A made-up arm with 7 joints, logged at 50 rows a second.
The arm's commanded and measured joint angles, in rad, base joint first. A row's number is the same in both.
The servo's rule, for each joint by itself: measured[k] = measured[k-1] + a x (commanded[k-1-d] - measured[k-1]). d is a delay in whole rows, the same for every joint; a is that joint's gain. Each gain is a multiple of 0.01, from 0.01 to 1. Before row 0 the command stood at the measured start. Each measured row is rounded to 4 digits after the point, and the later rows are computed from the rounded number. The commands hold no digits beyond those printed.
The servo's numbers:
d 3
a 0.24 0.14 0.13 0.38 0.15 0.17 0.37
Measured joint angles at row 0:
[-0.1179, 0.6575, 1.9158, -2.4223, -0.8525, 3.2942, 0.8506]
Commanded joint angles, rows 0 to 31:
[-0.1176, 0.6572, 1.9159, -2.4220, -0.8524, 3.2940, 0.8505]
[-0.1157, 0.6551, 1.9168, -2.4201, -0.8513, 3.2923, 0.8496]
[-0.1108, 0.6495, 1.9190, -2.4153, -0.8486, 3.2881, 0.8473]
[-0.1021, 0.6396, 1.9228, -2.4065, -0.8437, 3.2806, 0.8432]
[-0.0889, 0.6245, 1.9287, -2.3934, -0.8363, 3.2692, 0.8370]
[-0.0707, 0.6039, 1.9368, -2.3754, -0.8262, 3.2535, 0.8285]
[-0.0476, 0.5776, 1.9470, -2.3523, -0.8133, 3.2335, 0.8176]
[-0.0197, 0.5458, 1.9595, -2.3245, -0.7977, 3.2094, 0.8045]
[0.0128, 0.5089, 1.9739, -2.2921, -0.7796, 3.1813, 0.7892]
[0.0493, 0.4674, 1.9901, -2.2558, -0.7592, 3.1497, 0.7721]
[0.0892, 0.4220, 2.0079, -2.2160, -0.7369, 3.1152, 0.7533]
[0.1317, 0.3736, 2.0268, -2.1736, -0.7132, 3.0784, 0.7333]
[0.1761, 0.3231, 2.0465, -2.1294, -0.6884, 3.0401, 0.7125]
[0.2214, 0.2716, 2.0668, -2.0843, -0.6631, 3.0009, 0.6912]
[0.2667, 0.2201, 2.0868, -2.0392, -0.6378, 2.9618, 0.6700]
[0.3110, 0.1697, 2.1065, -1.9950, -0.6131, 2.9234, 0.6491]
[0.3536, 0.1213, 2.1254, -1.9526, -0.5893, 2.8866, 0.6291]
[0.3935, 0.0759, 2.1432, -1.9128, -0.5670, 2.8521, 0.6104]
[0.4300, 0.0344, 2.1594, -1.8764, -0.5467, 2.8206, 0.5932]
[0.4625, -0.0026, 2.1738, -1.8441, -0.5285, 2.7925, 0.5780]
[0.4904, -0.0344, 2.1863, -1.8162, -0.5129, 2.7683, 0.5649]
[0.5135, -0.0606, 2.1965, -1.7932, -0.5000, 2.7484, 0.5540]
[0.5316, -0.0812, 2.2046, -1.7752, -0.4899, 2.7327, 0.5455]
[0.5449, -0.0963, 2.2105, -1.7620, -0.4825, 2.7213, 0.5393]
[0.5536, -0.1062, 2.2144, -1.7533, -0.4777, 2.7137, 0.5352]
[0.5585, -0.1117, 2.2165, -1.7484, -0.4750, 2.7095, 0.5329]
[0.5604, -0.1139, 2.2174, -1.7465, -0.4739, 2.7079, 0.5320]
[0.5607, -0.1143, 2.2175, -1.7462, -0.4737, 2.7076, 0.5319]
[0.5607, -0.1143, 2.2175, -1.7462, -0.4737, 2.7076, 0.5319]
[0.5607, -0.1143, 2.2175, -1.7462, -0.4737, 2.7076, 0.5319]
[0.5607, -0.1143, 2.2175, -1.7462, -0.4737, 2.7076, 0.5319]
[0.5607, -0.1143, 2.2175, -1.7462, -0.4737, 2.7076, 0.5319]
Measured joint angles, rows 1 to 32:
[-0.1179, 0.6575, 1.9158, -2.4223, -0.8525, 3.2942, 0.8506]
[-0.1179, 0.6575, 1.9158, -2.4223, -0.8525, 3.2942, 0.8506]
[-0.1179, 0.6575, 1.9158, -2.4223, -0.8525, 3.2942, 0.8506]
[-0.1178, 0.6575, 1.9158, -2.4222, -0.8525, 3.2942, 0.8506]
[-0.1173, 0.6572, 1.9159, -2.4214, -0.8523, 3.2939, 0.8502]
[-0.1157, 0.6561, 1.9163, -2.4191, -0.8517, 3.2929, 0.8491]
[-0.1124, 0.6538, 1.9171, -2.4143, -0.8505, 3.2908, 0.8469]
[-0.1068, 0.6497, 1.9186, -2.4064, -0.8484, 3.2871, 0.8432]
[-0.0981, 0.6433, 1.9210, -2.3946, -0.8451, 3.2814, 0.8378]
[-0.0860, 0.6341, 1.9244, -2.3785, -0.8403, 3.2733, 0.8303]
[-0.0701, 0.6217, 1.9290, -2.3580, -0.8339, 3.2624, 0.8208]
[-0.0502, 0.6059, 1.9348, -2.3330, -0.8258, 3.2486, 0.8091]
[-0.0263, 0.5865, 1.9420, -2.3037, -0.8158, 3.2318, 0.7954]
[0.0014, 0.5635, 1.9506, -2.2704, -0.8040, 3.2120, 0.7798]
[0.0327, 0.5369, 1.9605, -2.2336, -0.7904, 3.1893, 0.7626]
[0.0671, 0.5070, 1.9717, -2.1940, -0.7751, 3.1639, 0.7441]
[0.1041, 0.4740, 1.9841, -2.1523, -0.7583, 3.1362, 0.7245]
[0.1431, 0.4385, 1.9975, -2.1093, -0.7402, 3.1066, 0.7043]
[0.1834, 0.4009, 2.0117, -2.0659, -0.7211, 3.0755, 0.6839]
[0.2242, 0.3618, 2.0265, -2.0228, -0.7013, 3.0434, 0.6636]
[0.2648, 0.3218, 2.0417, -1.9810, -0.6812, 3.0109, 0.6439]
[0.3044, 0.2816, 2.0570, -1.9413, -0.6610, 2.9785, 0.6251]
[0.3423, 0.2418, 2.0722, -1.9044, -0.6411, 2.9469, 0.6077]
[0.3778, 0.2031, 2.0870, -1.8709, -0.6219, 2.9165, 0.5919]
[0.4104, 0.1662, 2.1012, -1.8414, -0.6036, 2.8879, 0.5779]
[0.4395, 0.1316, 2.1146, -1.8162, -0.5865, 2.8615, 0.5659]
[0.4648, 0.0997, 2.1271, -1.7956, -0.5709, 2.8377, 0.5561]
[0.4861, 0.0709, 2.1384, -1.7795, -0.5569, 2.8166, 0.5484]
[0.5035, 0.0453, 2.1486, -1.7677, -0.5446, 2.7984, 0.5427]
[0.5172, 0.0230, 2.1575, -1.7596, -0.5340, 2.7830, 0.5387]
[0.5276, 0.0038, 2.1653, -1.7545, -0.5250, 2.7702, 0.5362]
[0.5355, -0.0127, 2.1721, -1.7513, -0.5173, 2.7596, 0.5346]

